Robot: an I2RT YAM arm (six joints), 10 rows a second.
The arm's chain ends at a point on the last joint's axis. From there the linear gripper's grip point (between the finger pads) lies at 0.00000 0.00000 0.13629 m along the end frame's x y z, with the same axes.
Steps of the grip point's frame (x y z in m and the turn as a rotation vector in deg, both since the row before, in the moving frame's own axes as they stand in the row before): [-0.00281, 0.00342, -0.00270, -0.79, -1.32, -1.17]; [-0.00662, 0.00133, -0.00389, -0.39, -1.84, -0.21]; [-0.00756, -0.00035, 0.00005, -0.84, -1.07, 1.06]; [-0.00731, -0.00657, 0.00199, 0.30, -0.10, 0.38]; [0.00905, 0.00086, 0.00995, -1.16, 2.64, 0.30]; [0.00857, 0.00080, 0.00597, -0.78, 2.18, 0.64]
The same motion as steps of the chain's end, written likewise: [0.00031, 0.00151, -0.00265, -0.79, -1.32, -1.17]; [-0.00225, 0.00039, -0.00382, -0.39, -1.84, -0.21]; [-0.00500, -0.00232, 0.00009, -0.84, -1.07, 1.06]; [-0.00707, -0.00586, 0.00199, 0.30, -0.10, 0.38]; [0.00278, -0.00191, 0.01012, -1.16, 2.64, 0.30]; [0.00340, -0.00108, 0.00608, -0.78, 2.18, 0.64]
